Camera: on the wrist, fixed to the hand. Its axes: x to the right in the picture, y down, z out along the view.
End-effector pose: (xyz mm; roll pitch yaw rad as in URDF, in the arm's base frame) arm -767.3 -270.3 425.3 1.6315 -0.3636 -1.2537
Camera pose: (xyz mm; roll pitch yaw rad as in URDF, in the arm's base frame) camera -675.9 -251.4 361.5 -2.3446 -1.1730 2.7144
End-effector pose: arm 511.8 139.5 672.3 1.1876 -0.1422 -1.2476
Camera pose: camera 565.7 156.5 574.4 -0.3916 -1.4067 0.6850
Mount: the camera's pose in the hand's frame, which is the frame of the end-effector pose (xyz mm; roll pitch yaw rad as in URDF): -12.9 -68.9 -88.7 0.0068 -0.2285 1.4859
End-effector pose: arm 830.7 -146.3 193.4 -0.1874 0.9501 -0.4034
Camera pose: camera 735.1 -197.1 160.7 0.9376 0.0429 1.0852
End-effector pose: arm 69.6 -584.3 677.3 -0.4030 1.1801 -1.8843
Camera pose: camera -6.7 -501.4 668.4 1.1697 0.1424 -0.1840
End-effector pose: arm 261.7 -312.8 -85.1 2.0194 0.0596 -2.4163
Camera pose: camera 345.2 -385.5 -107.9 2.9342 -0.8787 2.4991
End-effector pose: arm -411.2 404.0 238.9 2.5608 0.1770 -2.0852
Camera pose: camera -315.6 357.2 277.0 2.9124 -0.3291 2.7775
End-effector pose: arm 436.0 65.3 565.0 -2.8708 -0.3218 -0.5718
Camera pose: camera 421.2 125.6 659.5 -2.7533 0.4414 -1.8860
